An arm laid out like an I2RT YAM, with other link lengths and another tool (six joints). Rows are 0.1 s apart.
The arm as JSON. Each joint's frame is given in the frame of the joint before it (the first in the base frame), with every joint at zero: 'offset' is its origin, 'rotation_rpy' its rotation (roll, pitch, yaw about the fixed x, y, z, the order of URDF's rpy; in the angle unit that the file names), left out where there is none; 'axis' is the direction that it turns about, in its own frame. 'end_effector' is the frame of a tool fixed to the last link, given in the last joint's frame.
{
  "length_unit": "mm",
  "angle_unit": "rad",
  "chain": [
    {
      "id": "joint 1",
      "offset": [
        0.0,
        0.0,
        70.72
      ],
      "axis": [
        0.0,
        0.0,
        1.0
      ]
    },
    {
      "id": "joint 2",
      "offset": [
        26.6,
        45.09,
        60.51
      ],
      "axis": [
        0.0,
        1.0,
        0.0
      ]
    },
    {
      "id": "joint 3",
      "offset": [
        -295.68,
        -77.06,
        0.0
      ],
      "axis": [
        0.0,
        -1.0,
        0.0
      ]
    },
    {
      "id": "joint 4",
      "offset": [
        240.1,
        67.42,
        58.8
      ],
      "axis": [
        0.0,
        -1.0,
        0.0
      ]
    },
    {
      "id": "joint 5",
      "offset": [
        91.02,
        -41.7,
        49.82
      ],
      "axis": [
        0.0,
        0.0,
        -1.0
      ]
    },
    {
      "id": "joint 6",
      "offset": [
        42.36,
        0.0,
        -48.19
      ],
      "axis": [
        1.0,
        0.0,
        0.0
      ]
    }
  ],
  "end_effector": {
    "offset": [
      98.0,
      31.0,
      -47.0
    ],
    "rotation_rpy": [
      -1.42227,
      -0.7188,
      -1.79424
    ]
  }
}
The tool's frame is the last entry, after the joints.
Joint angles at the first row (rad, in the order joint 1, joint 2, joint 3, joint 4, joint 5, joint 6):
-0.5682, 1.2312, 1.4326, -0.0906, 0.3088, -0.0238
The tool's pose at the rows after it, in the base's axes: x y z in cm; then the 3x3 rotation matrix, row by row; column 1 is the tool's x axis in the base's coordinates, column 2 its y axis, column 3 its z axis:
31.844 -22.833 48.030; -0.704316 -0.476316 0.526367; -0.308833 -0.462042 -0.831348; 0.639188 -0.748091 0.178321
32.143 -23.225 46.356; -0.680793 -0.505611 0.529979; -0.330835 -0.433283 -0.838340; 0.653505 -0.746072 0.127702
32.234 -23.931 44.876; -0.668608 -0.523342 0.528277; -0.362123 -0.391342 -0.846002; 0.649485 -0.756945 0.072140
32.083 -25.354 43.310; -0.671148 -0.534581 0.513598; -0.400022 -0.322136 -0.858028; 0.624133 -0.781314 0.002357
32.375 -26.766 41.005; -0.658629 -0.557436 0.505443; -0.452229 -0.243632 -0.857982; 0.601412 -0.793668 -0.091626
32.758 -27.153 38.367; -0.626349 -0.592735 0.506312; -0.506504 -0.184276 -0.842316; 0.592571 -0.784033 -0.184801
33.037 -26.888 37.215; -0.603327 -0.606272 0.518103; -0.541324 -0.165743 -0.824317; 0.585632 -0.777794 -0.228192
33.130 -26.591 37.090; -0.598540 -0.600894 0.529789; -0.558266 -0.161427 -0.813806; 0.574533 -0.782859 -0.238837
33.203 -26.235 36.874; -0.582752 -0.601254 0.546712; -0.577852 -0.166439 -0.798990; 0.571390 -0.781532 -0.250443
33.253 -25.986 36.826; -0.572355 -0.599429 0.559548; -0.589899 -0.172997 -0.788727; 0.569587 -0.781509 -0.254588
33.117 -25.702 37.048; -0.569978 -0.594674 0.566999; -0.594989 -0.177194 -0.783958; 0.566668 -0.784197 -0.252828
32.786 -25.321 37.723; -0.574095 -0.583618 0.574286; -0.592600 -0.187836 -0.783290; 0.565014 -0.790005 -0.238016
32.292 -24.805 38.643; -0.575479 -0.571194 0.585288; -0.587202 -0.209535 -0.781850; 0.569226 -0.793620 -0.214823
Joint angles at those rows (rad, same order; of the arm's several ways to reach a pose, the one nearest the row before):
-0.5720, 1.2312, 1.4029, -0.0990, 0.3061, -0.0135
-0.5789, 1.2461, 1.3933, -0.1295, 0.3023, -0.0025
-0.6033, 1.2652, 1.3933, -0.1669, 0.2821, 0.0307
-0.6533, 1.2964, 1.4036, -0.2123, 0.2455, 0.0895
-0.6956, 1.3479, 1.4208, -0.2688, 0.2031, 0.1421
-0.7093, 1.3872, 1.4212, -0.3233, 0.1738, 0.1680
-0.7090, 1.4021, 1.4212, -0.3515, 0.1509, 0.1768
-0.7090, 1.4017, 1.4212, -0.3603, 0.1337, 0.1864
-0.7090, 1.4017, 1.4212, -0.3710, 0.1108, 0.1833
-0.7090, 1.4006, 1.4212, -0.3755, 0.0944, 0.1799
-0.7090, 1.3922, 1.4212, -0.3813, 0.0856, 0.1802
-0.7090, 1.3735, 1.4212, -0.3839, 0.0803, 0.1795
-0.7090, 1.3475, 1.4212, -0.3862, 0.0727, 0.1699

